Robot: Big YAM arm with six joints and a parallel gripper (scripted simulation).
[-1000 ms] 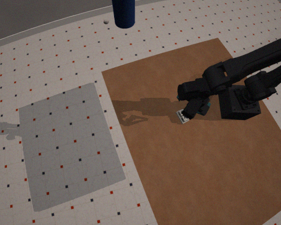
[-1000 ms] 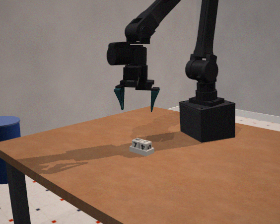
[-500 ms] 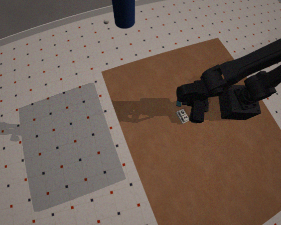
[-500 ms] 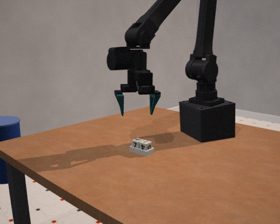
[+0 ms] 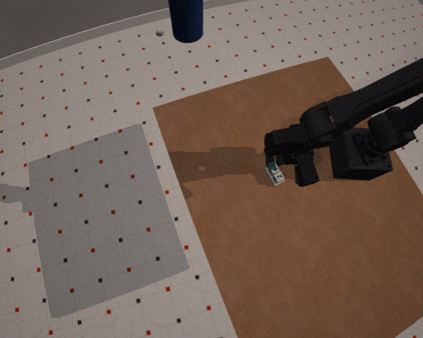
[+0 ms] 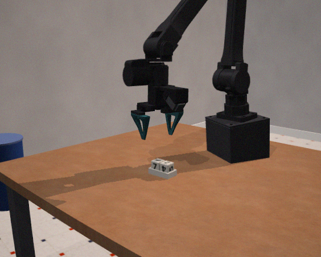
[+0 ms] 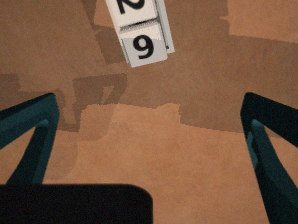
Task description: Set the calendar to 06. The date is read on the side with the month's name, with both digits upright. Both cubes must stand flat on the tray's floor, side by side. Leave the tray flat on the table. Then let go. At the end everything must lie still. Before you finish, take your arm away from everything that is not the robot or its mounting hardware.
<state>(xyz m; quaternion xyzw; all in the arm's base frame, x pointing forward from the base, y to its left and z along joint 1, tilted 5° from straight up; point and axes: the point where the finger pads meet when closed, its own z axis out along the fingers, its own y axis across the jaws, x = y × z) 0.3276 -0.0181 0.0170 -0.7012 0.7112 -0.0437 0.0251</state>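
Now: hand 90 mm above the white digit cube. The rest, counted from my hand: white tray: 10 mm behind, 20 mm to the left, 110 mm below.
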